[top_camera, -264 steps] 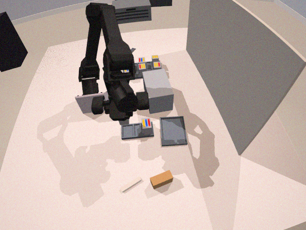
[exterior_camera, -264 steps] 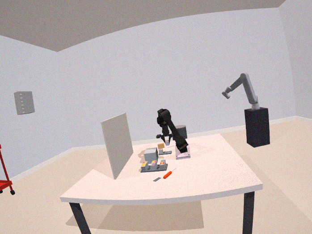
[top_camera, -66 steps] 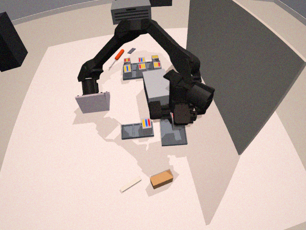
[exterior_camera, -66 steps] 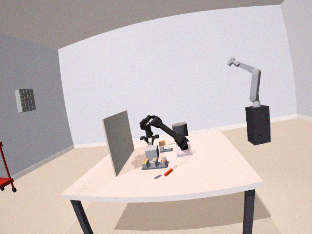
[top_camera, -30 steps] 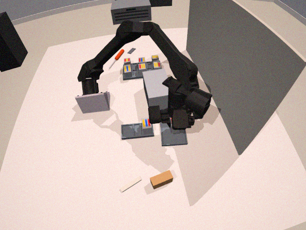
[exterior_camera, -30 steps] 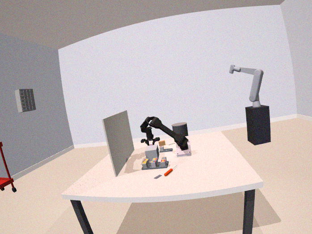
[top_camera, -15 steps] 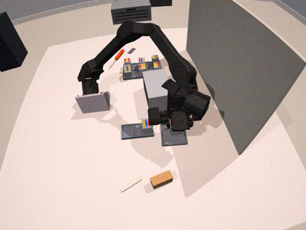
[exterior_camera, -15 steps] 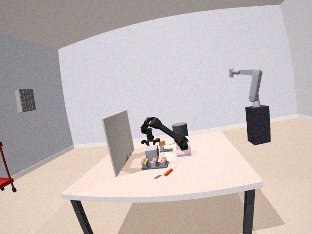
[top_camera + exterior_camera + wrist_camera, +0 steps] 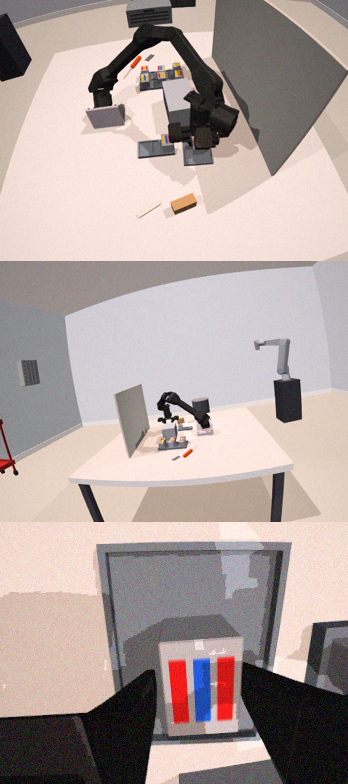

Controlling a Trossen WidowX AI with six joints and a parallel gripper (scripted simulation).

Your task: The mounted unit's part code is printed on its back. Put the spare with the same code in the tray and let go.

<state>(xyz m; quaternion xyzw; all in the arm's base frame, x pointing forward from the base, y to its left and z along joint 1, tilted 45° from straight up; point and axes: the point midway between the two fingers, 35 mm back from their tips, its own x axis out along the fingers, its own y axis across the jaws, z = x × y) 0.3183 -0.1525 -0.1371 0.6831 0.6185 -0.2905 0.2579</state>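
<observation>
Now: the dark tray 20 mm below my gripper tip. From my gripper tip the other things lie so: grey rack 140 mm behind, 30 mm to the left, 20 mm below; then brown block 190 mm to the right, 90 mm behind; then mounted unit 190 mm to the left, 30 mm behind, 30 mm above.
</observation>
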